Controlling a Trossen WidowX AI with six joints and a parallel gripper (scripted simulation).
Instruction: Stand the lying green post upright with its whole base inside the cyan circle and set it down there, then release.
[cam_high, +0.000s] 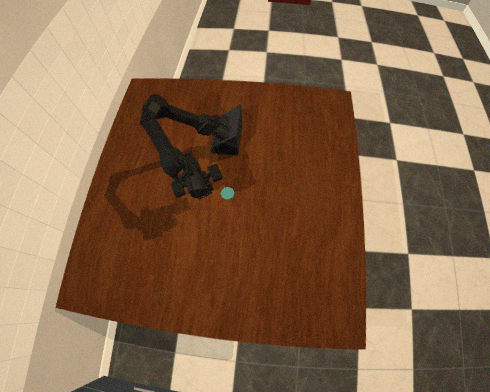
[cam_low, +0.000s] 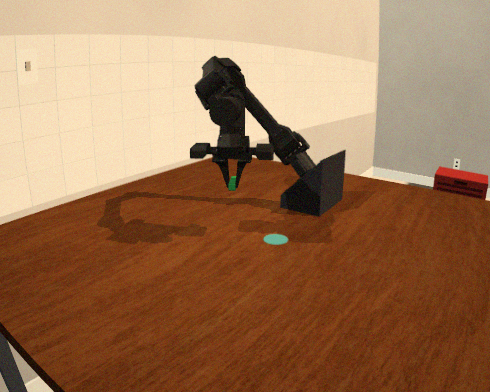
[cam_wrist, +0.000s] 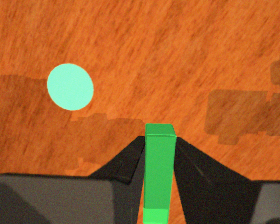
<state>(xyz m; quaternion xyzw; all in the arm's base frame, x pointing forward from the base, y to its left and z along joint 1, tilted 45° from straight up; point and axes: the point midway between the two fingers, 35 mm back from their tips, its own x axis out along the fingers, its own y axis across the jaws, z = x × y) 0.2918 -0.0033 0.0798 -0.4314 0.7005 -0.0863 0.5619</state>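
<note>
My gripper is now 20 mm past the green post, 10 mm to the left of it and 30 mm above it. The rest, counted from my hand: cyan circle: 50 mm behind, 90 mm to the left, 160 mm below.
</note>
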